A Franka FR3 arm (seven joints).
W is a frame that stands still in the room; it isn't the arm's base.
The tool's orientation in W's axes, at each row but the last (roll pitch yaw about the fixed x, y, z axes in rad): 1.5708, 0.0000, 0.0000; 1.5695, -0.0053, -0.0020; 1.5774, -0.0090, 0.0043; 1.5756, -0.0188, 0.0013; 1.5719, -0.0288, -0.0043; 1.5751, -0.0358, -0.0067
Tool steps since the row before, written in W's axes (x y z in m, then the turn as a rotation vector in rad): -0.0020, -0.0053, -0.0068, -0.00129, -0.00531, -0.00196; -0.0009, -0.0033, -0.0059, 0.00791, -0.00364, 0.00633; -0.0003, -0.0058, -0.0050, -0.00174, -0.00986, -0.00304; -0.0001, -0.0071, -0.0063, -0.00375, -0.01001, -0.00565; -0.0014, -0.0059, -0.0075, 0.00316, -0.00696, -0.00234; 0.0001, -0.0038, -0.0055, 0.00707, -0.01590, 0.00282
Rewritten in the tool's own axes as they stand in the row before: -0.0020, -0.0068, 0.0053, -0.00129, -0.00196, 0.00531; -0.0009, -0.0059, 0.0033, 0.00795, 0.00628, 0.00363; -0.0004, -0.0050, 0.0058, -0.00181, -0.00296, 0.00987; -0.0002, -0.0063, 0.0071, -0.00387, -0.00553, 0.01003; -0.0016, -0.0075, 0.0059, 0.00312, -0.00242, 0.00695; -0.0001, -0.0055, 0.0038, 0.00727, 0.00263, 0.01584
